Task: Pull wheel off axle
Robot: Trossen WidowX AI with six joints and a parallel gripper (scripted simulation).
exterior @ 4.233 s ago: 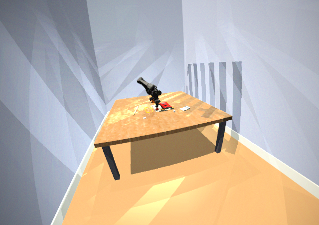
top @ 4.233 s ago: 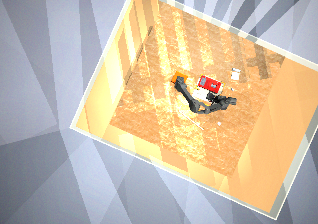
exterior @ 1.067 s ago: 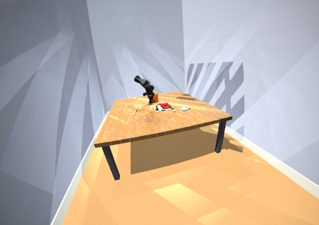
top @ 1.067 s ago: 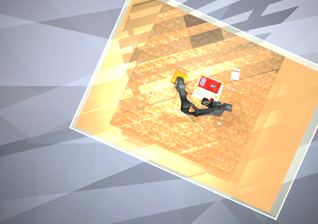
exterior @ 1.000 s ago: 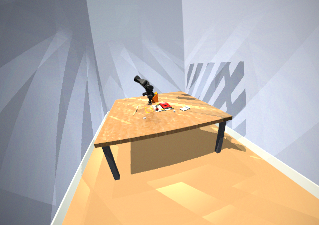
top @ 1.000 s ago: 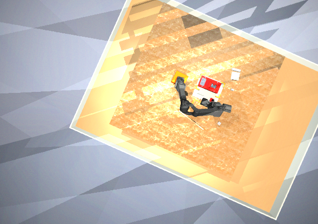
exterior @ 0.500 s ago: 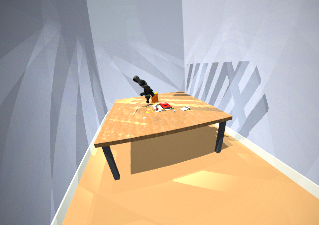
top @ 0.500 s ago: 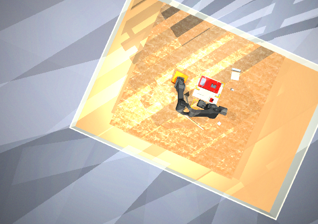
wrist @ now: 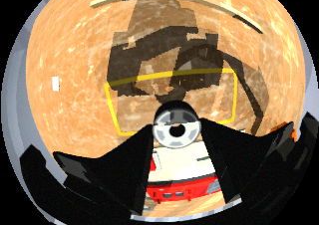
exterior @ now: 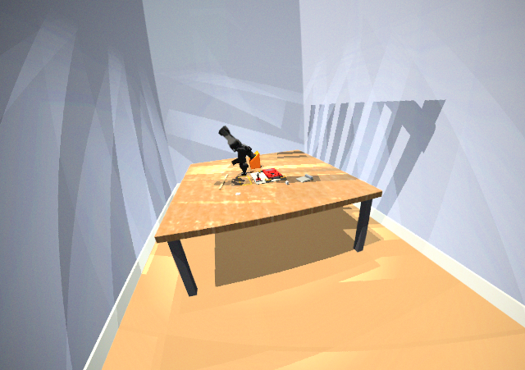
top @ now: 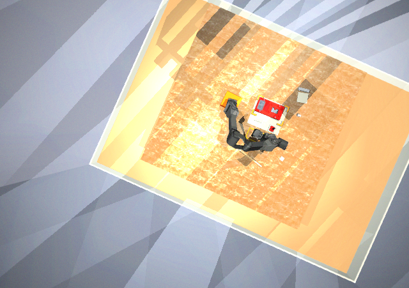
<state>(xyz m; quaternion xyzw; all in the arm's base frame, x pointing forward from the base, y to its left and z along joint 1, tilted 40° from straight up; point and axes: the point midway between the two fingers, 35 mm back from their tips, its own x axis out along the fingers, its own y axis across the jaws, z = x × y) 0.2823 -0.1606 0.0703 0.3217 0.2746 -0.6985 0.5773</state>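
Now: gripper tip right at the dark wheel. The rest, counted from my gripper tip: thin white stick (60 mm behind, 150 mm to the right, 50 mm below); then tiny white piece (230 mm ahead, 240 mm to the left, 40 mm below).
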